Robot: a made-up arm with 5 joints.
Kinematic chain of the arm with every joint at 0, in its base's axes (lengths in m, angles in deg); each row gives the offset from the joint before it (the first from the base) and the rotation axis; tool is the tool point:
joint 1: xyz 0 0 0.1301 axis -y
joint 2: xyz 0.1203 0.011 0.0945 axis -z
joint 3: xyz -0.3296 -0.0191 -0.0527 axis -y
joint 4: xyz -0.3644 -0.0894 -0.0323 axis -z
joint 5: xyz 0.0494 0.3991 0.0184 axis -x
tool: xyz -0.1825 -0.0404 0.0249
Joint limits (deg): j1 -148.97..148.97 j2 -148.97..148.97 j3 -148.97..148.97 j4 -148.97..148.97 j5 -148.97..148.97
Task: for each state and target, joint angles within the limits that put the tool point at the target. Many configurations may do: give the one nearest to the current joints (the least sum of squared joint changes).
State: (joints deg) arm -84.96 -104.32 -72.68 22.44 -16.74
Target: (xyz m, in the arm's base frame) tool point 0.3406 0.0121 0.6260
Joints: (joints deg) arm -70.56 -33.09 -81.26 7.60 -13.46
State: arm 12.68 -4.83 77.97 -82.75 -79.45
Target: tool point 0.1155 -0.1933 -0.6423
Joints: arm 35.37 -4.33 74.03 -78.93 -84.31
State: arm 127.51 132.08 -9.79 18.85 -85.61
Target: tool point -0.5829 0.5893 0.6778
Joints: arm 130.33 122.80 -11.02 -3.74 -86.23
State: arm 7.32 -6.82 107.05 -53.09 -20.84
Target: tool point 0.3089 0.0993 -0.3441
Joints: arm 19.92 -4.97 119.82 -38.01 -21.06
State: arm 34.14 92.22 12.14 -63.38 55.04
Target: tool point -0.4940 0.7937 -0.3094
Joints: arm 28.80 53.44 16.50 -76.78 50.83
